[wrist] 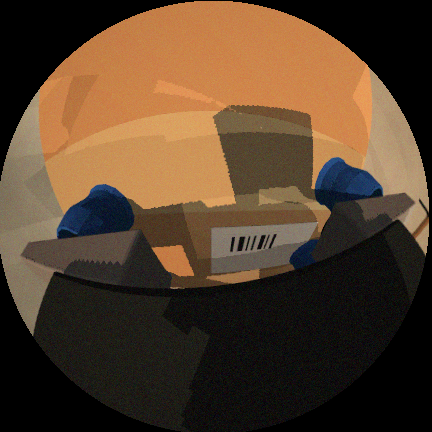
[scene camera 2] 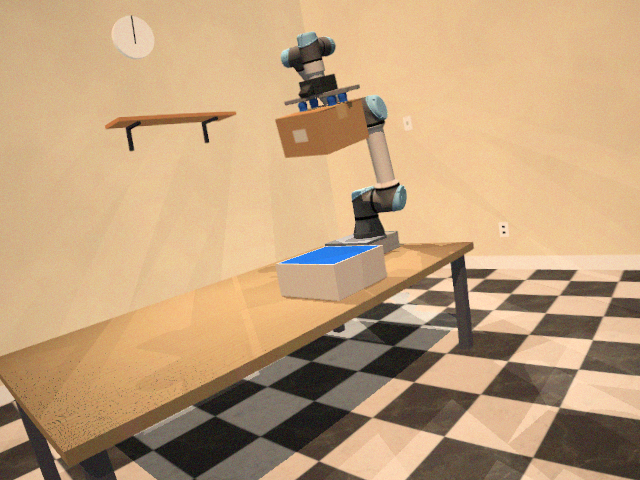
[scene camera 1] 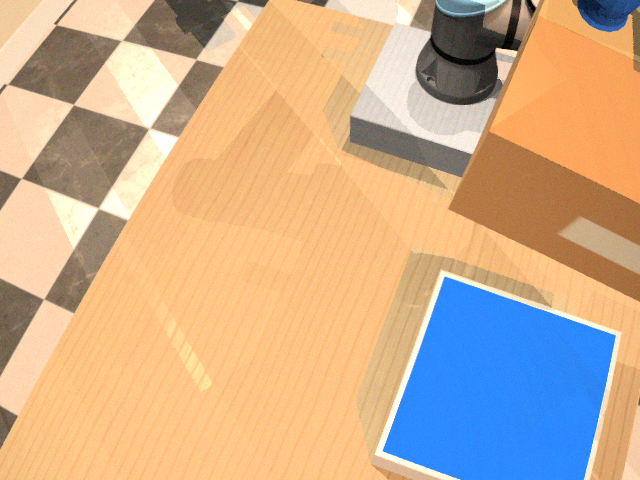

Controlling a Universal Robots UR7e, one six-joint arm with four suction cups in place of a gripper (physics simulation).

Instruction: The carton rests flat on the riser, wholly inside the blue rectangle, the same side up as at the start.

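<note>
The brown carton (scene camera 1: 547, 170) (scene camera 2: 323, 133) (wrist: 210, 60) hangs in the air, high above the table and the riser in the scene camera 2 view. My gripper (scene camera 2: 323, 102) (wrist: 222, 197) has its blue suction cups against the carton's top face and holds it. One cup shows at the top right in the scene camera 1 view. A barcode label lies on the carton's top between the cups in the wrist view. The pale box-shaped riser (scene camera 1: 408, 467) (scene camera 2: 310, 281) stands on the table, with the blue rectangle (scene camera 1: 501, 382) (scene camera 2: 330, 254) on its top. The carton and riser are apart.
The arm's base stands on a grey block (scene camera 1: 403, 126) (scene camera 2: 391, 241) on the wooden table (scene camera 1: 232, 310) (scene camera 2: 170, 341), behind the riser in the scene camera 2 view. A wall shelf (scene camera 2: 170, 119) and a round clock (scene camera 2: 132, 37) are at the left.
</note>
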